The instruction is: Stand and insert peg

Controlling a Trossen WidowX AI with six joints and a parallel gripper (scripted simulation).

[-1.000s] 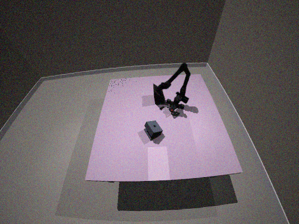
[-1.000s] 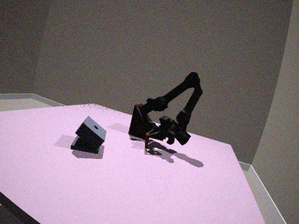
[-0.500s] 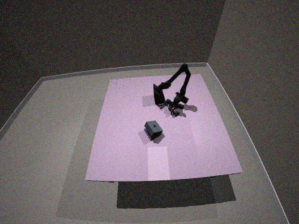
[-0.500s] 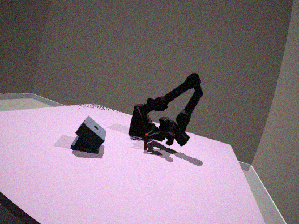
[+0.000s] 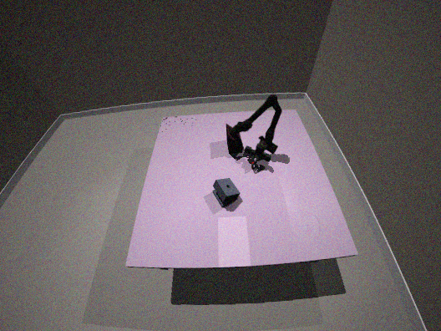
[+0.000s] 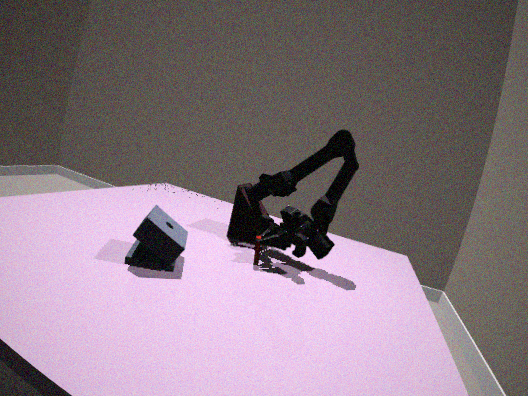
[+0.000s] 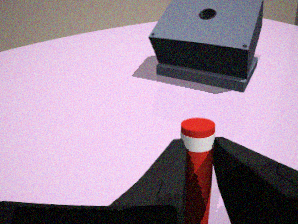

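My gripper tip is 1 cm above the red peg. Round my gripper tip: sloped panel (20 cm ahead, 17 cm to the right).
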